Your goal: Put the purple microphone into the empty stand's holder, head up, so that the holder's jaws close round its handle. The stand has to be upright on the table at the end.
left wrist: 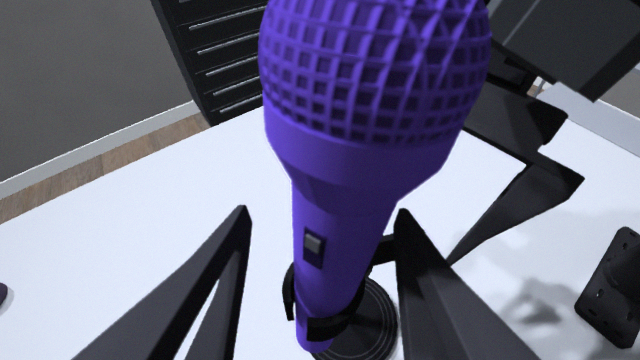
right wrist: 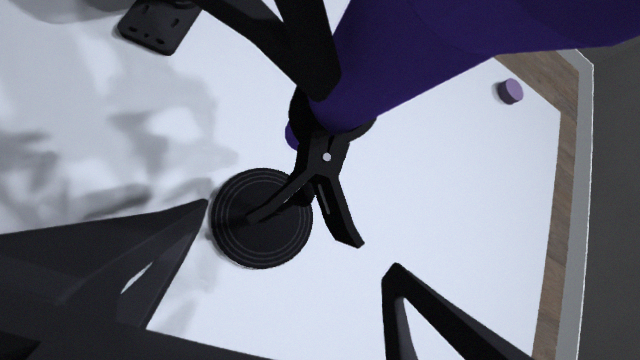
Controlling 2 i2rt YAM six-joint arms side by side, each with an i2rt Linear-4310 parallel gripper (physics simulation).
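Places are measured from the left arm's base along level axes (x down, y right, z back), in metres.
Where they show: left gripper, between the fingertips: (left wrist: 321, 214) (right wrist: 414, 65); right gripper, between the fingertips: (right wrist: 303, 243); right arm's base, origin of its link: (left wrist: 622, 281).
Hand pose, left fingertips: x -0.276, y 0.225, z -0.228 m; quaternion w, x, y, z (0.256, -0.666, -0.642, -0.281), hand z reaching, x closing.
After its pixels a point has its place.
The purple microphone (left wrist: 340, 200) {x -0.318, y 0.213, z -0.207 m} (right wrist: 400, 65) {x -0.291, y 0.243, z -0.216 m} stands head up, tilted, with the lower part of its handle between the curved jaws of the stand's black clamp holder (left wrist: 327, 325) {x -0.237, y 0.202, z -0.201 m} (right wrist: 320, 160) {x -0.230, y 0.247, z -0.218 m}. The holder's two lever arms are spread apart in the right wrist view. The stand's round black base (left wrist: 372, 325) {x -0.016, y 0.265, z -0.195 m} (right wrist: 262, 250) {x -0.014, y 0.289, z -0.232 m} is on the white table. My left gripper (left wrist: 321, 214) {x -0.276, y 0.224, z -0.228 m} is open, its fingers on either side of the handle with gaps. My right gripper (right wrist: 303, 243) {x -0.208, y 0.281, z -0.228 m} is wide open around the lever side of the holder, clear of the levers. The stand's pole is mostly hidden.
A small purple cylinder (right wrist: 511, 91) {x -0.019, y -0.143, z -0.590 m} lies near the table's edge. A black plate with holes (left wrist: 605, 295) {x -0.010, y 0.519, z 0.010 m} (right wrist: 155, 30) {x -0.010, y 0.078, z -0.006 m} is on the table (left wrist: 150, 210) {x 0.000, y 0.116, z -0.578 m} (right wrist: 450, 200) {x 0.000, y 0.126, z -0.493 m}. A black drawer cabinet (left wrist: 215, 55) stands beyond the table. The right arm shows at the right of the left wrist view.
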